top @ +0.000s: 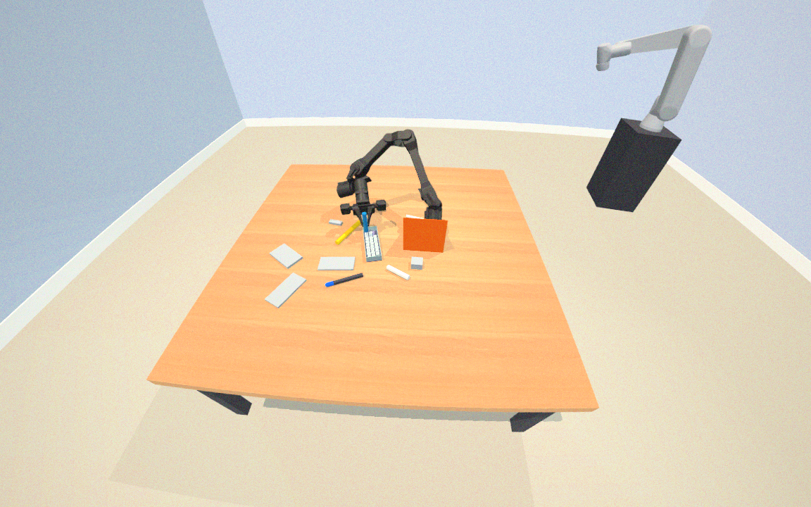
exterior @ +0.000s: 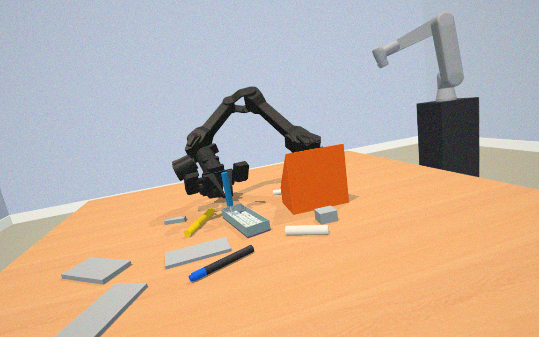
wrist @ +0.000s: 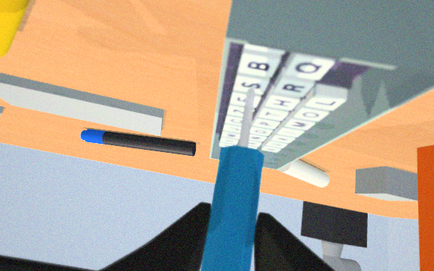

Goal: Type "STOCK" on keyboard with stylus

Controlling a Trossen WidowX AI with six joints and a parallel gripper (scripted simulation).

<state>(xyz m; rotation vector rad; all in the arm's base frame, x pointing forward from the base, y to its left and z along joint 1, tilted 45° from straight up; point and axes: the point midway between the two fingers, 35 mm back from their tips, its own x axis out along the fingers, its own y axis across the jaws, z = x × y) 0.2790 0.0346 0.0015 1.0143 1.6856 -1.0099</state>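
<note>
Right now my gripper tip is 9 cm short of the yellow cylinder, 2 cm to the left of it and 6 cm above it. Round my gripper tip: thin grey tip 5 cm below; then blue stylus 1 cm below; then white cylinder 17 cm behind, 16 cm to the left, 6 cm below.
</note>
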